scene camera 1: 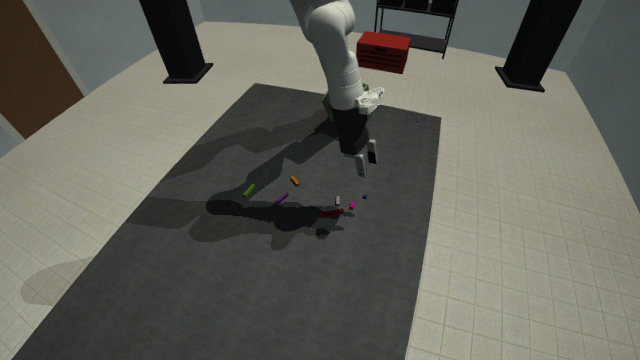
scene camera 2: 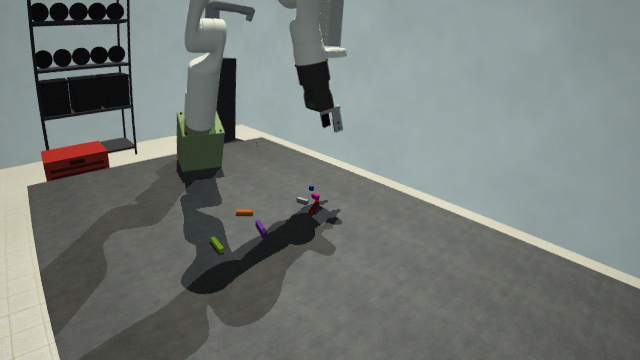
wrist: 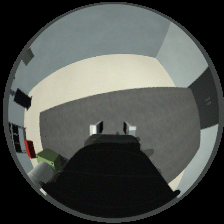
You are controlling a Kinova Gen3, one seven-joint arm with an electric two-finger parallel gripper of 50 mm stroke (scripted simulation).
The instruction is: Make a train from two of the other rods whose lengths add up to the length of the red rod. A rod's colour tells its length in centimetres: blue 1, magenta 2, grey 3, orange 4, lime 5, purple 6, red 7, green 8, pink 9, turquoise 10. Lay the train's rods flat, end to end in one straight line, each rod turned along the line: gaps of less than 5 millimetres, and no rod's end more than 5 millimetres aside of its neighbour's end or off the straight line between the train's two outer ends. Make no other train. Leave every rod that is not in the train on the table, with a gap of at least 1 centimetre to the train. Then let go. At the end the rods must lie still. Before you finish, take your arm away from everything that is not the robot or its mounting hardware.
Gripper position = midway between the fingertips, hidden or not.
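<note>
My gripper (scene camera 2: 332, 128) is visible, likewise (scene camera 1: 367, 169) and (wrist: 113, 125).
</note>
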